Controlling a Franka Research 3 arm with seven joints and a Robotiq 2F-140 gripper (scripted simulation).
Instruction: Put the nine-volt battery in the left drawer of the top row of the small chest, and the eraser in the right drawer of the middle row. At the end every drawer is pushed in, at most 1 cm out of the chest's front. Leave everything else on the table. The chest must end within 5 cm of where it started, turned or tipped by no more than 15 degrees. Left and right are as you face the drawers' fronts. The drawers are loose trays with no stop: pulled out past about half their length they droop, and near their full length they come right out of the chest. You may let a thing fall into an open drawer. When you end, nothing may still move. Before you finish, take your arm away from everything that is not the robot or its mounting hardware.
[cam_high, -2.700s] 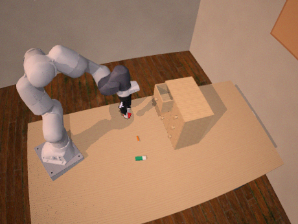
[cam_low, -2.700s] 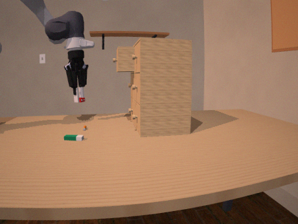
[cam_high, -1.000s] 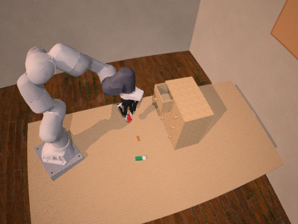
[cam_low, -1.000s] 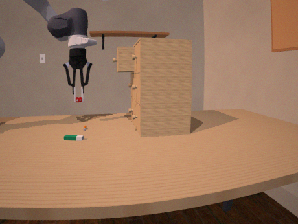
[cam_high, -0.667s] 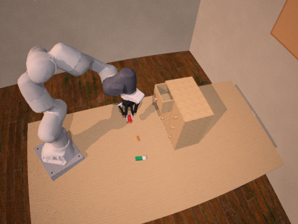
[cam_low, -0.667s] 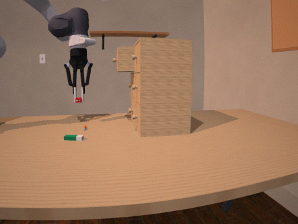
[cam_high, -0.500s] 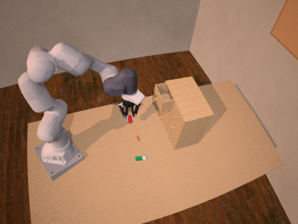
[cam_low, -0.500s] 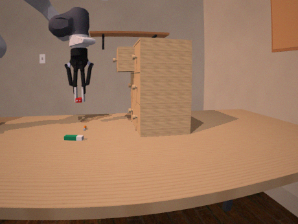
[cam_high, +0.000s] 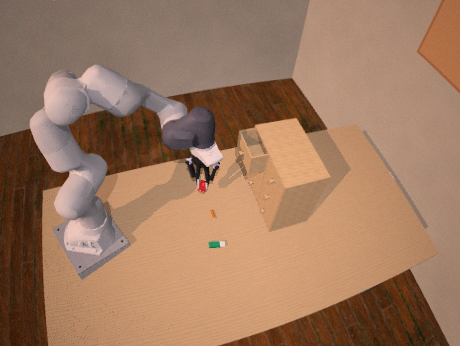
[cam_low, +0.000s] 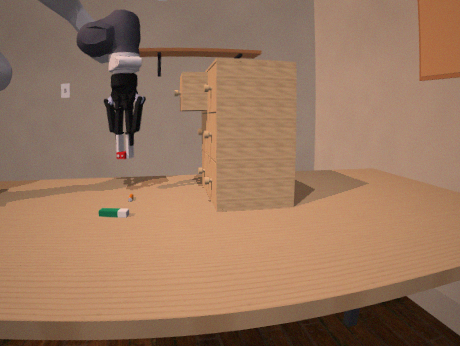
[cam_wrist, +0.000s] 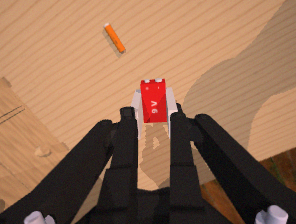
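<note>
The small orange object is 30 mm ahead of my hand, 80 mm to the right of it and 130 mm below it. From my hand the other things lie so: red nine-volt battery: 10 mm to the right, 20 mm below; green-and-white eraser: 30 mm ahead, 230 mm to the right, 130 mm below.
</note>
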